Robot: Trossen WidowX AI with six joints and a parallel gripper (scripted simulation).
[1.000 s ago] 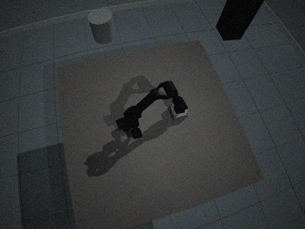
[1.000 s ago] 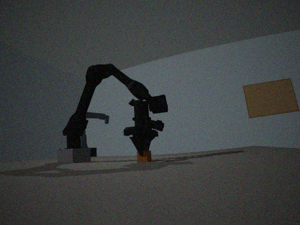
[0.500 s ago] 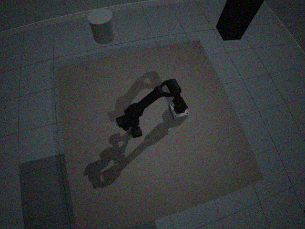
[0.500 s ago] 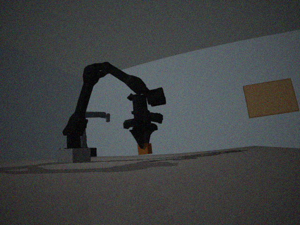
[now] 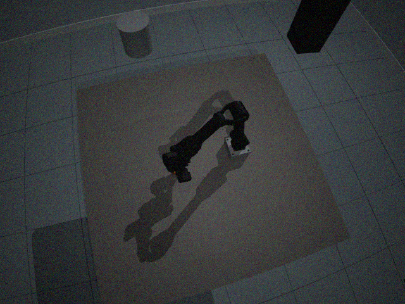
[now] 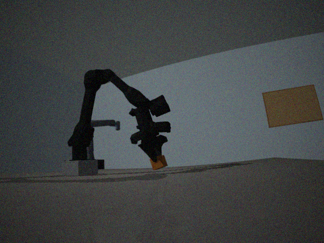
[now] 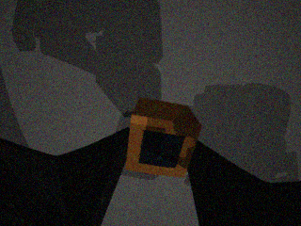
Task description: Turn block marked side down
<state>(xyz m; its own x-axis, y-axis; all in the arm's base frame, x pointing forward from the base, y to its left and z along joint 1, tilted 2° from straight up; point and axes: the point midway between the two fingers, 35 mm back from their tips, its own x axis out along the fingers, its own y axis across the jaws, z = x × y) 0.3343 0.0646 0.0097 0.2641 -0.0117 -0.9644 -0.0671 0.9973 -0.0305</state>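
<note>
The orange block is 10 mm above my gripper tip.
</note>
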